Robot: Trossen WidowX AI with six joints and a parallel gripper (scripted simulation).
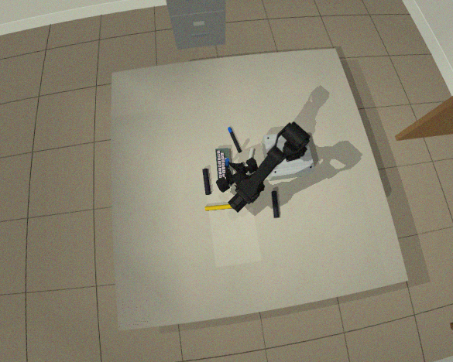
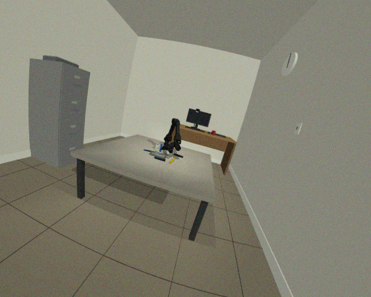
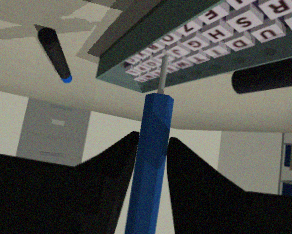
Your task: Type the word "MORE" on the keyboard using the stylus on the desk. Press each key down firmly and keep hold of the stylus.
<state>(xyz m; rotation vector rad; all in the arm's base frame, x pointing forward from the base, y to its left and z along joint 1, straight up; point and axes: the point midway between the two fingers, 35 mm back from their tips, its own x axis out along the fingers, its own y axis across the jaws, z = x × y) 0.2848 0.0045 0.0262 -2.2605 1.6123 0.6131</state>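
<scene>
Right now my gripper tip is 16 cm to the right of the yellow pencil, 7 cm short of it and 7 cm above it. Round my gripper tip: stylus 1 cm below; then grey stylus tip 5 cm below; then white cylinder 12 cm behind, 7 cm below, 3 cm to the right.
</scene>
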